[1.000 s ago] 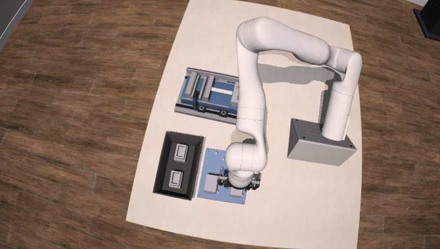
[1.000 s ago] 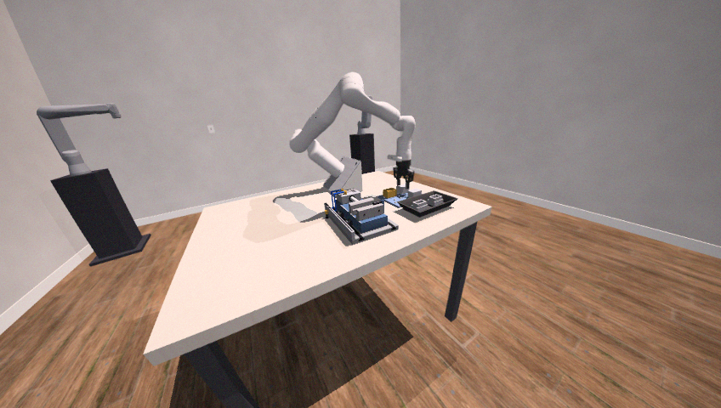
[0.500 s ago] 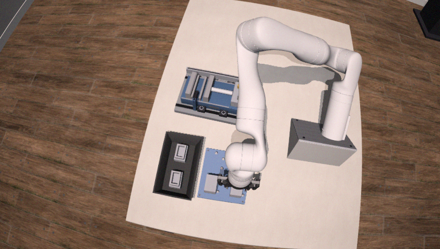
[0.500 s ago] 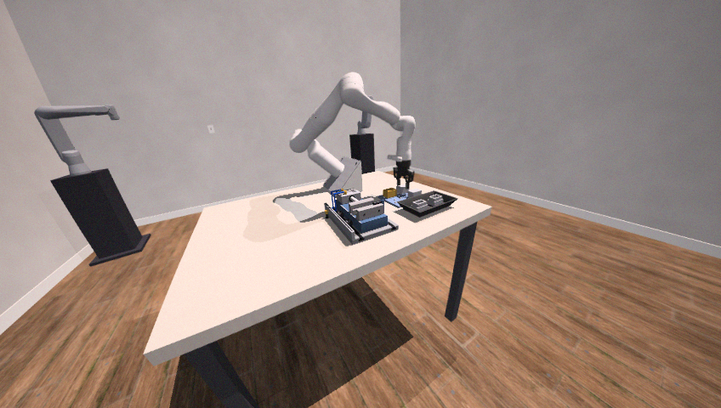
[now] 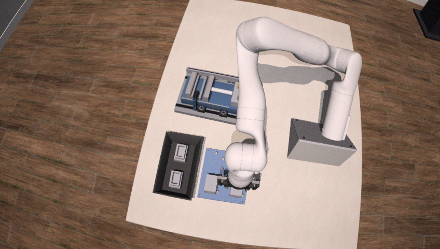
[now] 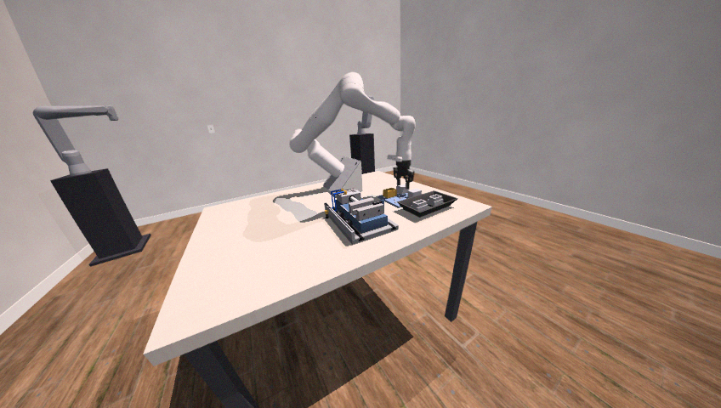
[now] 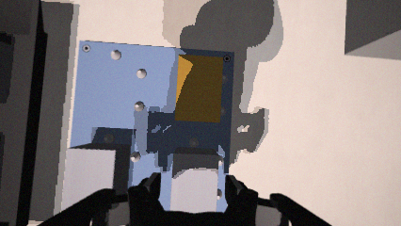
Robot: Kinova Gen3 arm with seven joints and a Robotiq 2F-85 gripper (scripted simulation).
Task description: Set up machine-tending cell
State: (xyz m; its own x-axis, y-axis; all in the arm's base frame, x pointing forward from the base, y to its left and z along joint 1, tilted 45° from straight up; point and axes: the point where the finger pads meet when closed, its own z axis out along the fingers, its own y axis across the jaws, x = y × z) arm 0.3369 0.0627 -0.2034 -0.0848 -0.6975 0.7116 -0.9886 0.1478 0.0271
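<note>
The brass blank is 90 mm to the right of my hand, 20 mm below it and 10 mm behind it. From my hand the other things lie so: white rod (350 mm to the right, 70 mm ahead, 30 mm above); hose block (340 mm to the right, 30 mm above); blue vise (360 mm to the right, 90 mm ahead, 10 mm below).
</note>
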